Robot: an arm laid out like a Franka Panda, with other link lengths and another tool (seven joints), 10 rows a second.
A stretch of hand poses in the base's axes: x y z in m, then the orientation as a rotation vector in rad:
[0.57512, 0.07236, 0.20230, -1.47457, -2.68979, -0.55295]
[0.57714, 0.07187, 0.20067, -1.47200, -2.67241, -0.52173]
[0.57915, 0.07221, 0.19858, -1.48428, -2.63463, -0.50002]
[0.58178, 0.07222, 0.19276, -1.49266, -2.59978, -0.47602]
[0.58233, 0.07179, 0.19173, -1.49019, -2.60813, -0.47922]
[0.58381, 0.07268, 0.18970, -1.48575, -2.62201, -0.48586]
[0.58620, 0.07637, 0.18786, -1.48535, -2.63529, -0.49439]
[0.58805, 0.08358, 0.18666, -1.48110, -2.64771, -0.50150]
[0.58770, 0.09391, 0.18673, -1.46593, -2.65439, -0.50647]
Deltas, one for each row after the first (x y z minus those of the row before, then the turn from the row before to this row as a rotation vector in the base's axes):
[0.00202, -0.00049, -0.00163, -0.00524, 0.02790, 0.00018]
[0.00201, 0.00034, -0.00209, 0.00592, 0.03438, -0.01327]
[0.00263, 0.00001, -0.00582, 0.00396, 0.03427, -0.01051]
[0.00055, -0.00043, -0.00103, -0.00203, -0.00691, 0.00299]
[0.00148, 0.00089, -0.00203, -0.00268, -0.01199, 0.00507]
[0.00239, 0.00369, -0.00184, -0.00254, -0.01363, 0.00224]
[0.00185, 0.00721, -0.00120, -0.00185, -0.01120, 0.00457]
[-0.00035, 0.01033, 0.00007, 0.00273, -0.00272, 0.01058]

